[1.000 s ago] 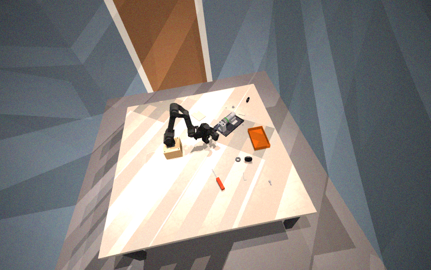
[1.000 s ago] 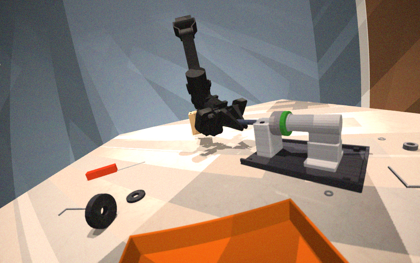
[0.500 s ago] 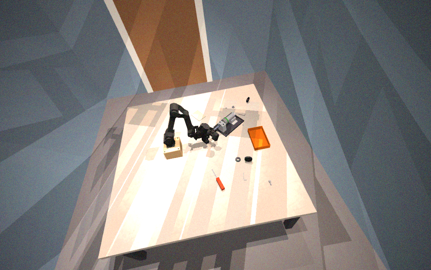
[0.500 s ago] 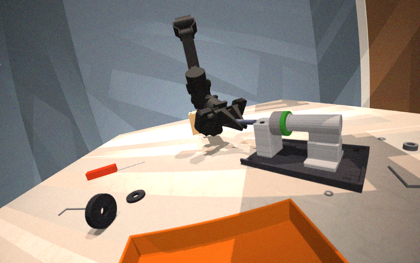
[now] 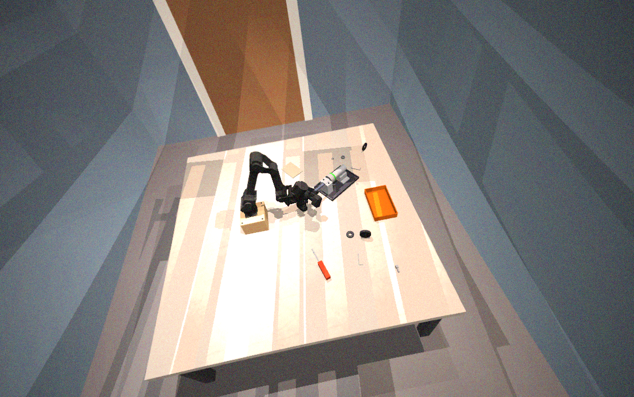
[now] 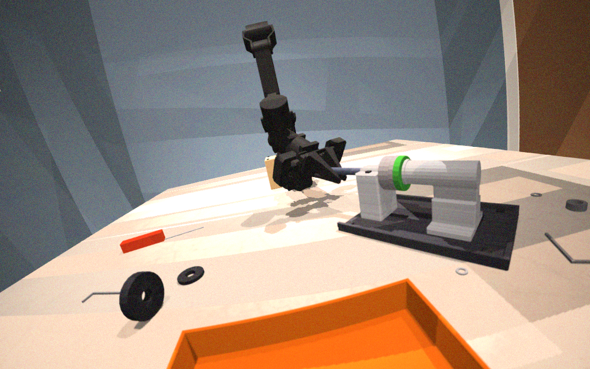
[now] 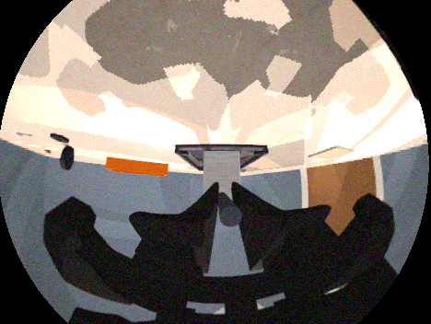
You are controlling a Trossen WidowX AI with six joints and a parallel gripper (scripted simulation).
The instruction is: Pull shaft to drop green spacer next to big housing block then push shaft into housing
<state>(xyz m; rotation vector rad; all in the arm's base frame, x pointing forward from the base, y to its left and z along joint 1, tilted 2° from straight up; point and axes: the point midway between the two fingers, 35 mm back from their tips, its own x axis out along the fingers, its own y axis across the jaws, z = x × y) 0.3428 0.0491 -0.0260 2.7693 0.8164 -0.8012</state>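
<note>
My gripper tip is now 5 cm short of the shaft, 3 cm to the right of it and 2 cm below it. Also, from my gripper tip: orange tray: 31 cm ahead, 14 cm to the right, 5 cm below; then grey spacer: 9 cm ahead, 6 cm to the left, 2 cm above; then green spacer: 10 cm ahead, 6 cm to the left, 2 cm above.
</note>
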